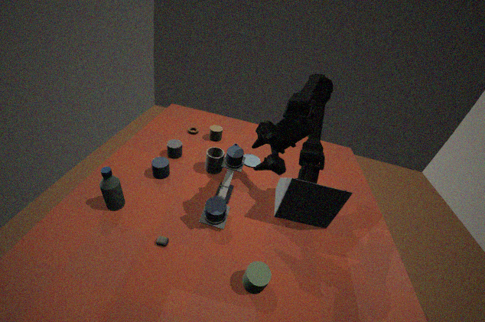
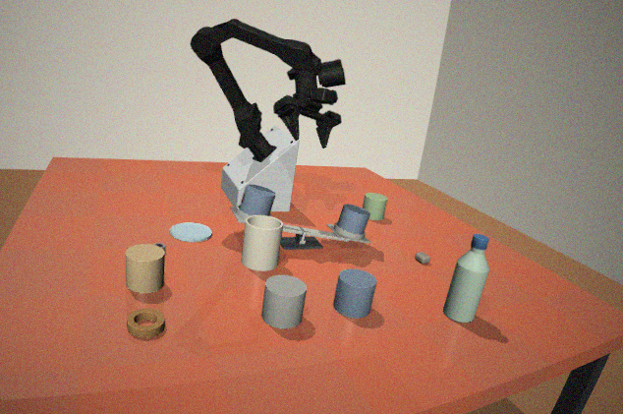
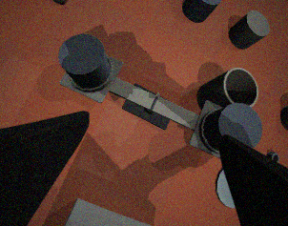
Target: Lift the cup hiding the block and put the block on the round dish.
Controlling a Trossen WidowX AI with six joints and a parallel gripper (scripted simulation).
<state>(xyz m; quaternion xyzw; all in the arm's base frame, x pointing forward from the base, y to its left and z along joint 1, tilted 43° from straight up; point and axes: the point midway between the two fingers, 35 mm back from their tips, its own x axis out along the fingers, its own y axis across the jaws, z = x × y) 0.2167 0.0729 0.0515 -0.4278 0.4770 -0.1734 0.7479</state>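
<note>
The small grey block is 19 cm below my gripper tip, 10 cm to the left of it and 9 cm ahead of it. The rest, counted from my gripper tip: beige open cup: 19 cm below, 17 cm to the right, 14 cm ahead; pale blue round dish: 28 cm to the right, 23 cm below, 3 cm behind; green cylinder: 30 cm to the left, 20 cm below, 7 cm behind.
</note>
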